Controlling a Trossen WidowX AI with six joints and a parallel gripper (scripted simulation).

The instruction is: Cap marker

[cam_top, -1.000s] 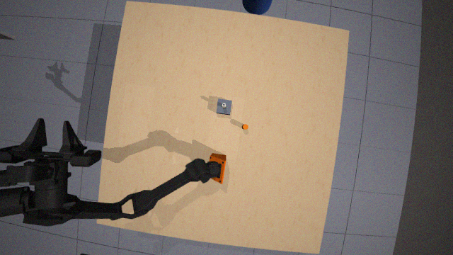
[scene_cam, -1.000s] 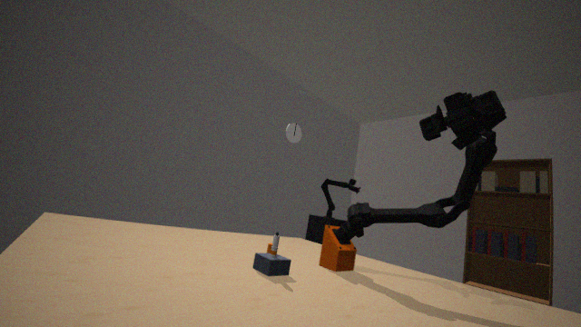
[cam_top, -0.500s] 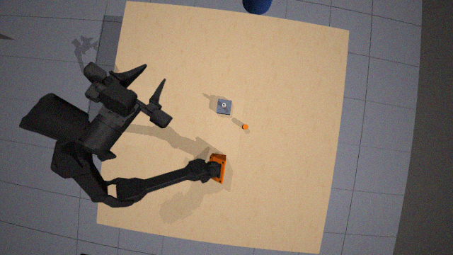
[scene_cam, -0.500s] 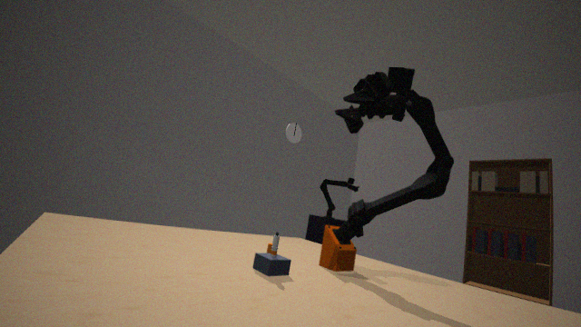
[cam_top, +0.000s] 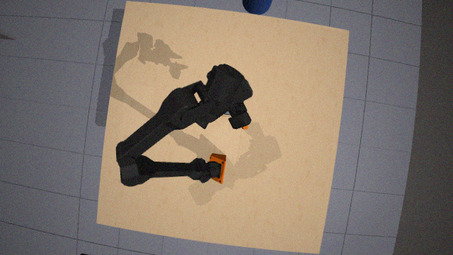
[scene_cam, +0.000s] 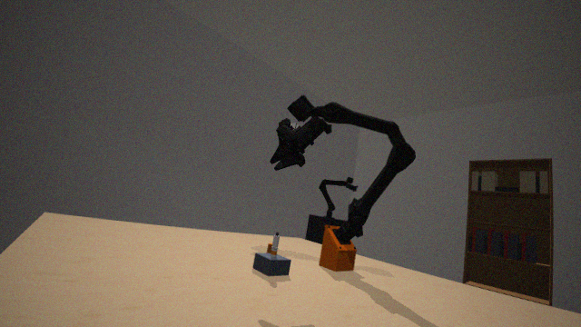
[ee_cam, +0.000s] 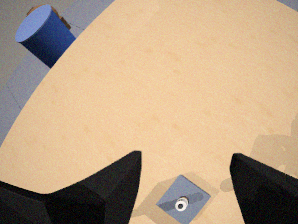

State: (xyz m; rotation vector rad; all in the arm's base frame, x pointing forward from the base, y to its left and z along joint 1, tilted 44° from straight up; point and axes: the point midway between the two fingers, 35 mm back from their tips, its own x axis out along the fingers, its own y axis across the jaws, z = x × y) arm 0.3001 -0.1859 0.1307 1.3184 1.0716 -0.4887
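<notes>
Now: the orange cap 270 mm below my gripper tip, 110 mm behind it and 60 mm to the right of it. Round my gripper tip: holder block 270 mm below, 50 mm to the left, 20 mm behind.
</notes>
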